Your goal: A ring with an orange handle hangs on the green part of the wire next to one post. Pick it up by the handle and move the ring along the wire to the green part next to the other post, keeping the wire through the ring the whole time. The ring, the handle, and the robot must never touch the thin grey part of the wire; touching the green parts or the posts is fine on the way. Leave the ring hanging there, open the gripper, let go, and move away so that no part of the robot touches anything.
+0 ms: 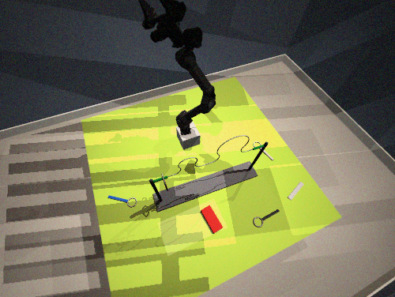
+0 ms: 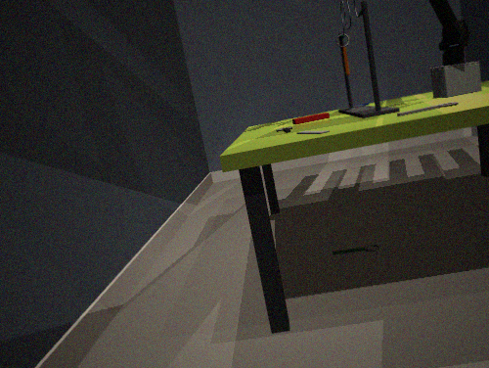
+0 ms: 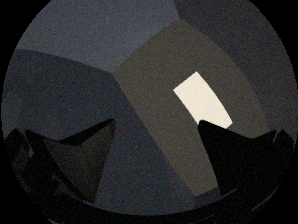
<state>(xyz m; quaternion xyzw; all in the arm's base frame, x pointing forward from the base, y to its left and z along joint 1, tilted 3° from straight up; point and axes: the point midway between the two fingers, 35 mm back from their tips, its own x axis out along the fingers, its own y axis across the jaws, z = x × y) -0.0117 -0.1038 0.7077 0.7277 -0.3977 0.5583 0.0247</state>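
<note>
My gripper tip is now 59 cm above the orange-handled ring, 43 cm short of it and 6 cm to the left of it. Round my gripper tip: blue-handled ring (84 cm below, 40 cm ahead, 32 cm to the right); red block (84 cm below, 60 cm ahead, 16 cm to the left); dark-handled ring (84 cm below, 66 cm ahead, 46 cm to the left).
</note>
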